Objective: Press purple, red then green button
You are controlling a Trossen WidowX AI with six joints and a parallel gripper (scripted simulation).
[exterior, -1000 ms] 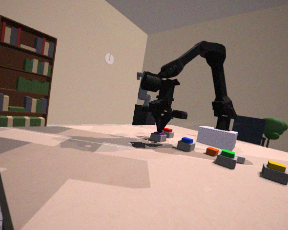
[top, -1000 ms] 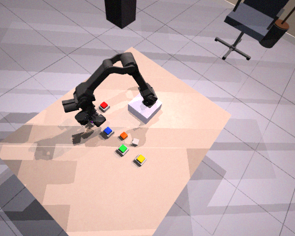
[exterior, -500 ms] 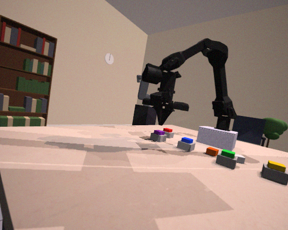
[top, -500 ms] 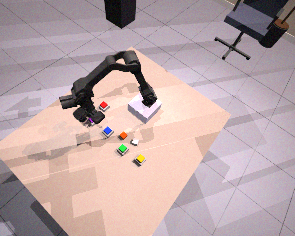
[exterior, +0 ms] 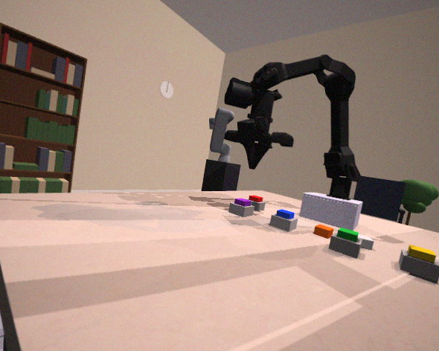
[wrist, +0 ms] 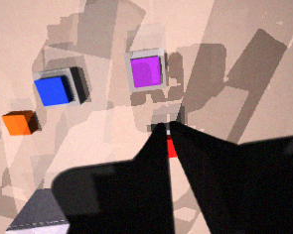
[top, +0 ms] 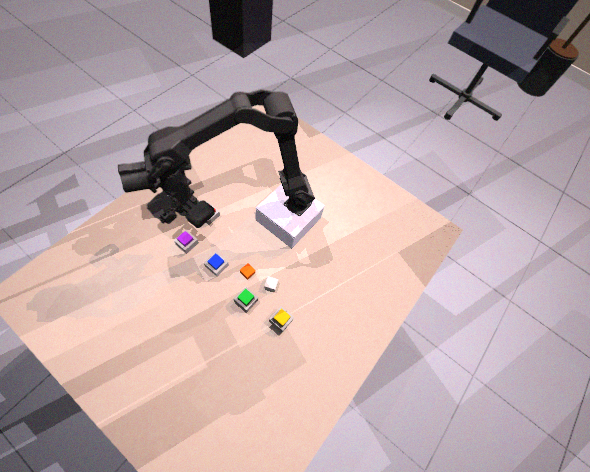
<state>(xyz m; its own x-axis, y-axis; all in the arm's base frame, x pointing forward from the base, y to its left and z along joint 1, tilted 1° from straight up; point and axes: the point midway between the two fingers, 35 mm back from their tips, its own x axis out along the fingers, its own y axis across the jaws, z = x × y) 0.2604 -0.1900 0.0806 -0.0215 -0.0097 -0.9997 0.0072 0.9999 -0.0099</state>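
My gripper tip is 90 mm above the red button, 80 mm past it and 10 mm to the left of it. Round my gripper tip: purple button 90 mm below, 30 mm ahead, 10 mm to the left; then orange block 200 mm to the left, 110 mm below, 20 mm behind; then blue button 120 mm to the left, 90 mm below, 20 mm ahead.
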